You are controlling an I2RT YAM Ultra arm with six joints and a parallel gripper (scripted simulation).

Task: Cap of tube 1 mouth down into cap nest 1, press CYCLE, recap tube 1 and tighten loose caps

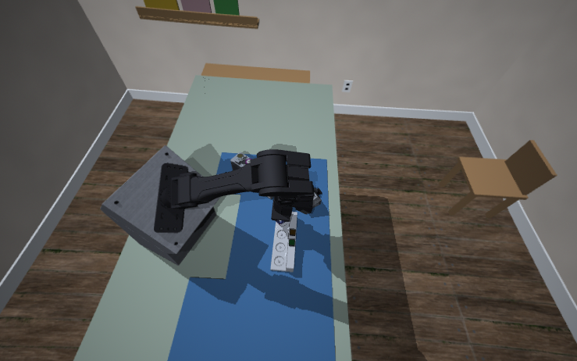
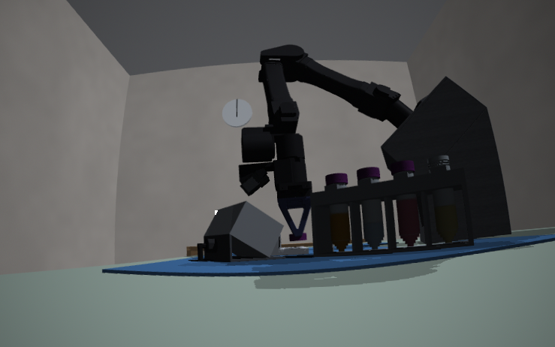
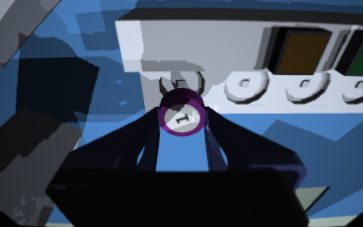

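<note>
The blue cycle key lies 100 mm ahead of my hand, 110 mm to the left of it and 20 mm above it. The rest, counted from my hand: green ready key: 110 mm ahead, 60 mm to the left, 20 mm above; key desk: 120 mm ahead, 80 mm to the left, 10 mm above; threaded neck of tube 1: 110 mm behind, 280 mm to the left, 70 mm above.
</note>
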